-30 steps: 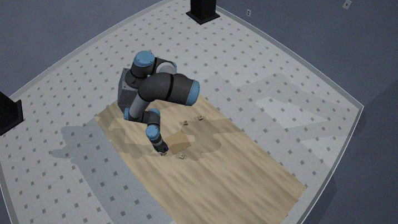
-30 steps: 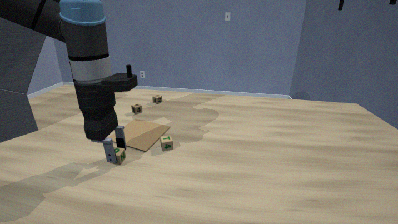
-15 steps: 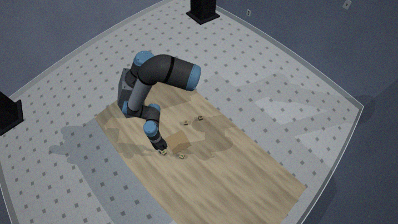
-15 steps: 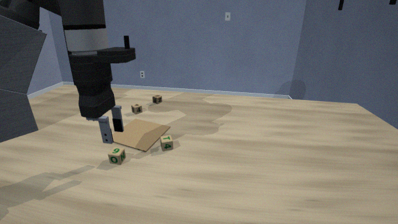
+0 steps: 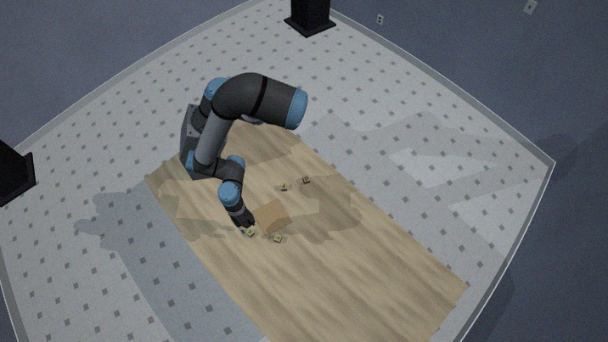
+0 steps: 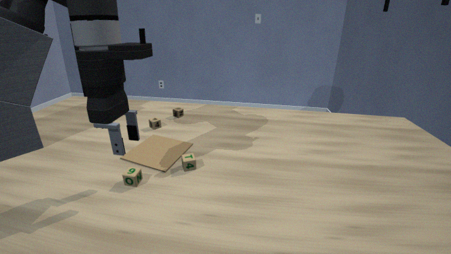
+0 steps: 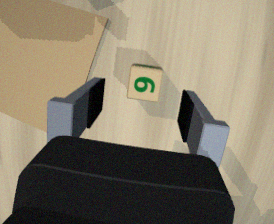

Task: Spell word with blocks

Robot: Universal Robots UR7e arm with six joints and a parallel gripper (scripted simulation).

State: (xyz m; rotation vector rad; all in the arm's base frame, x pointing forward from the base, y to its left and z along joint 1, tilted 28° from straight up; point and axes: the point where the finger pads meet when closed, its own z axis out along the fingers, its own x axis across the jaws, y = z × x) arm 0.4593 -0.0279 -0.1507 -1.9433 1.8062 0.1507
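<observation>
Right now my hand is 100 mm past the P block, 260 mm to the right of it and 90 mm above it. Also, from my hand: tan mat: 10 mm behind, 130 mm to the left, 110 mm below; O block: 90 mm below; T block: 90 mm ahead, 90 mm to the left, 90 mm below.
</observation>
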